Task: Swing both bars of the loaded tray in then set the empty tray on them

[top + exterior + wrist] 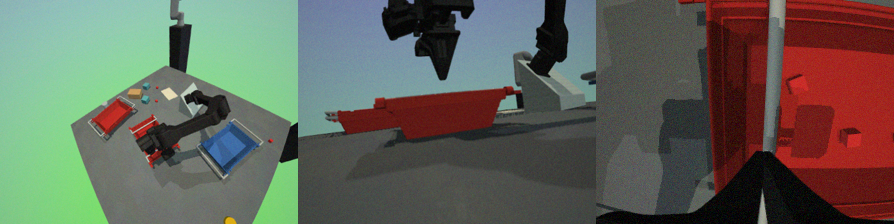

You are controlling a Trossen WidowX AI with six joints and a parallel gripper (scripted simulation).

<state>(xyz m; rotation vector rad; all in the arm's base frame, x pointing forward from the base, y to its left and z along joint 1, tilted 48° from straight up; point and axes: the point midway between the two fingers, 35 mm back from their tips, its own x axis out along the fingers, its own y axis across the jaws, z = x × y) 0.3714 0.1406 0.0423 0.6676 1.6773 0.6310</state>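
Now: gripper tip 33 cm past the blue tray, 25 cm to the right of it and 4 cm above it. The rest, counted from my gripper tip: grey cylinder 13 cm ahead, 64 cm to the right, 5 cm below; then cream sheet 42 cm behind, 37 cm to the right, 8 cm below; then orange box 16 cm behind, 58 cm to the right, 6 cm below.
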